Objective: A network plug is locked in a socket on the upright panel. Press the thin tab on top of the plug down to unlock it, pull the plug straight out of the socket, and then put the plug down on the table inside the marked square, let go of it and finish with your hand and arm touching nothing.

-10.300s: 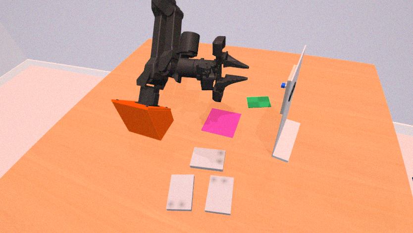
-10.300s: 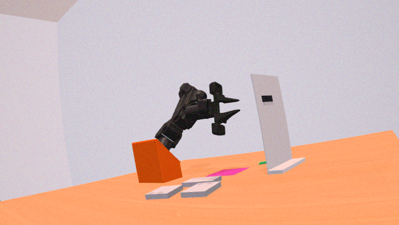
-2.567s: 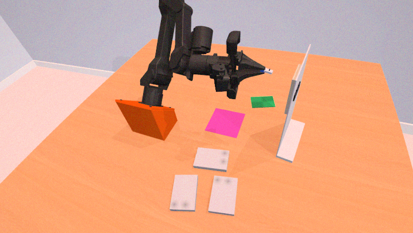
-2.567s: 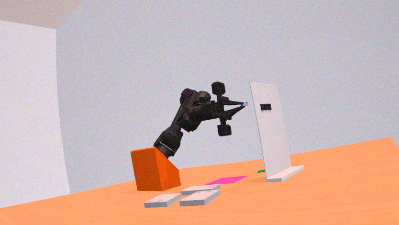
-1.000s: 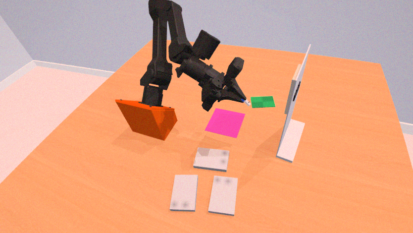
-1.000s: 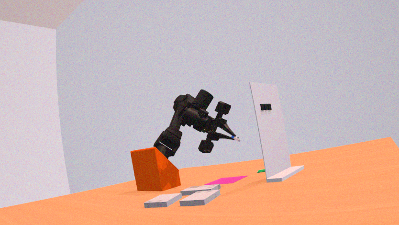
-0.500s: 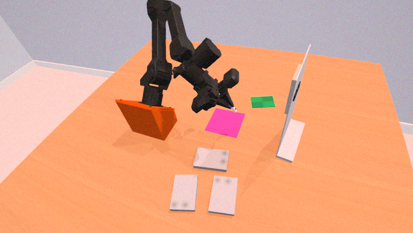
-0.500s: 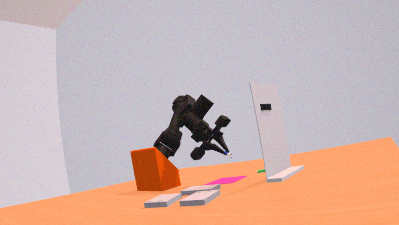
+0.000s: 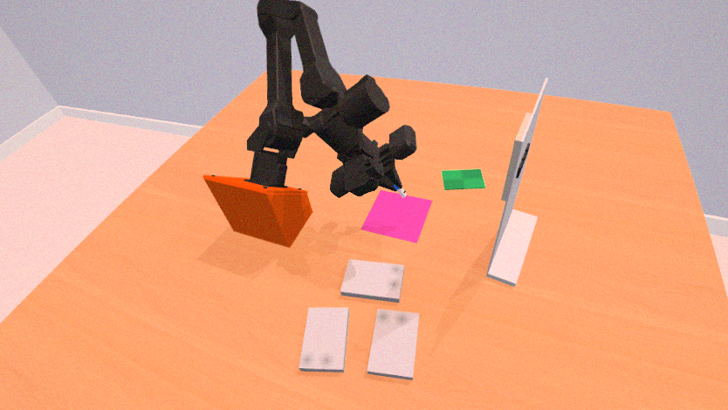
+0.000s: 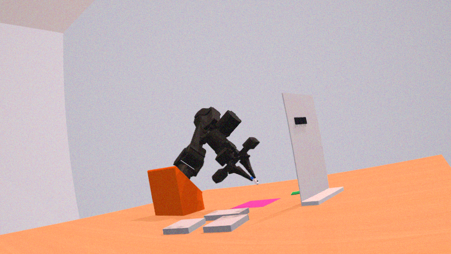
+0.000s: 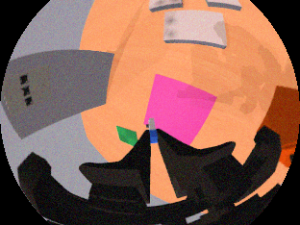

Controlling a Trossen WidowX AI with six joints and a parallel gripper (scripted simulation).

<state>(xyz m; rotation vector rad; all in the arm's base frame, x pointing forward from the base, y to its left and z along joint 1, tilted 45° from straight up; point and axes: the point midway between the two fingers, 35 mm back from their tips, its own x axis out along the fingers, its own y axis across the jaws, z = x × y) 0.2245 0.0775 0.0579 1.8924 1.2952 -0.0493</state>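
The magenta square lies 80 mm below my gripper tip and 10 mm behind it. The rest, counted from my gripper tip: upright white panel 210 mm ahead, 60 mm above, 10 mm to the right; then network plug right at my gripper tip.
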